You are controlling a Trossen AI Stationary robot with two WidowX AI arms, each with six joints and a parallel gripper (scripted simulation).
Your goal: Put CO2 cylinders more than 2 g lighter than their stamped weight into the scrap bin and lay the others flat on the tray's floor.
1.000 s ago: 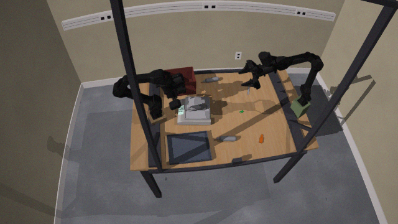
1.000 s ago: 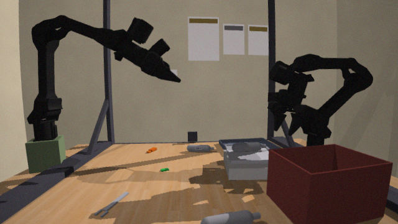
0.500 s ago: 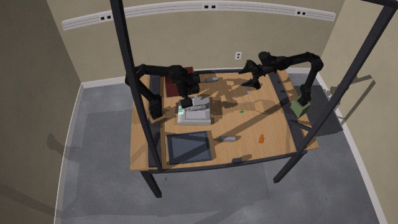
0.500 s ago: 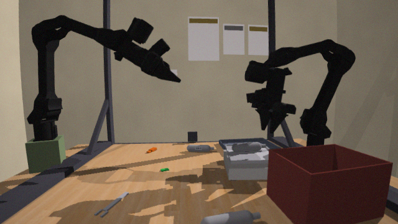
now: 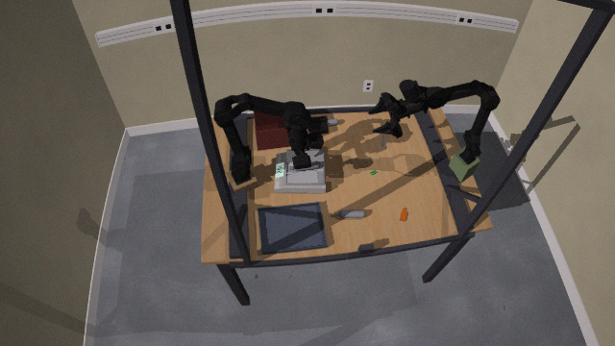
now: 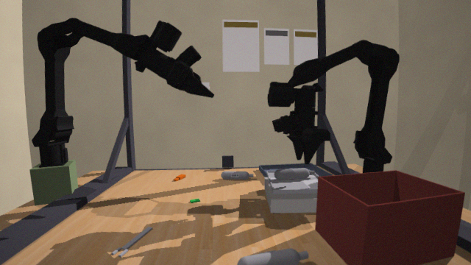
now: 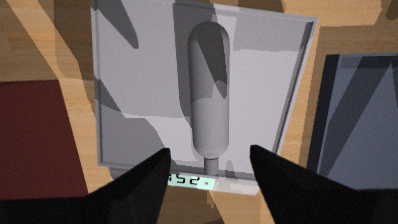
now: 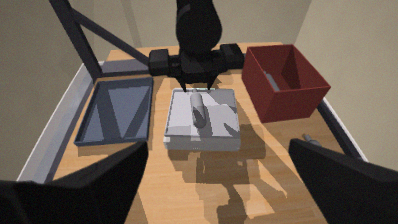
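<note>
My left gripper is now 240 mm short of the red scrap bin, 80 mm to the right of it and 110 mm above it. From my left hand the other things lie so: orange piece (200 mm behind, 410 mm to the right, 140 mm below); tray (230 mm behind, 40 mm to the left, 140 mm below); green piece (10 mm ahead, 310 mm to the right, 140 mm below).
</note>
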